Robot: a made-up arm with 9 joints.
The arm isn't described. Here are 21 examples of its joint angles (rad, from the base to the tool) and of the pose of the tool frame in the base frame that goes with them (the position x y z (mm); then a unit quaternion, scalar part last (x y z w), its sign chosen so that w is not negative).
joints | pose
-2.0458 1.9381 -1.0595 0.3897 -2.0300 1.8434 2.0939 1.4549 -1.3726 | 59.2 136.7 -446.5 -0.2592 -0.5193 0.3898 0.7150
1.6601 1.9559 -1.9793 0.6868 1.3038 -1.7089 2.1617 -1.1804 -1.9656 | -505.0 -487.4 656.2 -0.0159 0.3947 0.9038 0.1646
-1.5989 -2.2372 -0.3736 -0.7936 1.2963 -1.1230 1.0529 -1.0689 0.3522 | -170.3 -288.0 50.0 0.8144 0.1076 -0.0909 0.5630
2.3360 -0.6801 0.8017 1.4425 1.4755 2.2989 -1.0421 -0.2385 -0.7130 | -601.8 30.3 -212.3 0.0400 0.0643 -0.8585 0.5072
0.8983 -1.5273 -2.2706 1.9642 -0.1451 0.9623 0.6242 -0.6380 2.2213 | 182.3 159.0 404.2 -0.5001 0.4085 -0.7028 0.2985
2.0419 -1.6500 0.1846 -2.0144 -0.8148 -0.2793 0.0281 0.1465 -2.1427 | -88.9 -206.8 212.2 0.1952 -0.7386 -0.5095 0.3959
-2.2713 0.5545 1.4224 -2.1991 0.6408 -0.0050 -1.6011 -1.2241 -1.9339 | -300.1 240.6 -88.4 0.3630 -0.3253 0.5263 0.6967
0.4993 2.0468 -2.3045 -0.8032 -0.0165 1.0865 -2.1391 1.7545 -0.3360 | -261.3 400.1 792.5 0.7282 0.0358 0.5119 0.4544
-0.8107 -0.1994 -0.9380 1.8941 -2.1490 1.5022 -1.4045 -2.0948 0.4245 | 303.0 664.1 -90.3 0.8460 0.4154 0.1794 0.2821
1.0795 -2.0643 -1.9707 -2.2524 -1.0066 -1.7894 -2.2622 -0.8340 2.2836 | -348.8 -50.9 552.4 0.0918 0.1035 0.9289 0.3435
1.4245 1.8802 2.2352 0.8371 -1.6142 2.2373 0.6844 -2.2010 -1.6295 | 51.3 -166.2 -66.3 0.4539 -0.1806 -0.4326 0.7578
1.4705 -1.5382 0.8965 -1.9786 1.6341 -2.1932 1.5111 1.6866 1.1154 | -838.4 81.8 302.9 -0.0895 0.8026 -0.5887 0.0360
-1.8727 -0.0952 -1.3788 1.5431 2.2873 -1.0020 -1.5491 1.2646 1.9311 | -628.2 -130.2 -136.3 -0.1115 -0.7105 -0.3212 0.6161
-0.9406 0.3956 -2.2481 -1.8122 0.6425 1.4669 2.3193 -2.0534 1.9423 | 281.9 449.0 68.1 -0.2190 0.1195 0.2494 0.9357
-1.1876 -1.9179 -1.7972 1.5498 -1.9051 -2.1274 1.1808 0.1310 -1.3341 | -278.7 289.0 -380.6 0.4752 0.7565 -0.2772 0.3536
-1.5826 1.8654 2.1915 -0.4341 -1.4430 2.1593 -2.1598 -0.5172 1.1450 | 210.8 396.4 -151.0 0.9368 0.2779 -0.1938 0.0875
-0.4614 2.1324 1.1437 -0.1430 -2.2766 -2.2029 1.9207 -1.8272 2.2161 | -326.4 400.2 955.9 0.0476 -0.0881 0.6262 0.7732
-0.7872 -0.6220 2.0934 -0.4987 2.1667 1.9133 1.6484 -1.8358 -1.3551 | -1.4 -46.2 212.6 0.4711 0.0219 0.4275 0.7712
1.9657 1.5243 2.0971 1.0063 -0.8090 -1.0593 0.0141 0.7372 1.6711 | -664.0 -276.9 -42.9 0.0085 -0.7510 -0.2050 0.6277
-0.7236 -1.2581 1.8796 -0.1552 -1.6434 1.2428 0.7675 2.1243 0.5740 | -889.6 -723.1 -51.8 -0.2747 0.5694 -0.7403 0.2286
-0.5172 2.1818 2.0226 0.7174 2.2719 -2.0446 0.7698 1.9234 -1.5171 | -189.0 -63.4 644.2 0.3270 0.6720 -0.6412 0.1743
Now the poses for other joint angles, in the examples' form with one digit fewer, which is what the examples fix.
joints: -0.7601 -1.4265 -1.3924 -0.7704 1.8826 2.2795 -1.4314 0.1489 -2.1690
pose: -179 40 -608 0.190 -0.341 0.550 0.738
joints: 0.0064 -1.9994 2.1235 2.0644 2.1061 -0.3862 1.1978 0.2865 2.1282
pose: -253 -533 183 0.184 -0.919 0.322 0.135
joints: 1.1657 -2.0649 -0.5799 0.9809 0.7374 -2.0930 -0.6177 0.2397 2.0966
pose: -572 -259 306 0.410 0.579 -0.276 0.649
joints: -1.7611 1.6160 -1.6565 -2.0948 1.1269 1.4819 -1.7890 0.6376 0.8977
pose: -81 609 460 -0.577 -0.560 -0.581 0.126
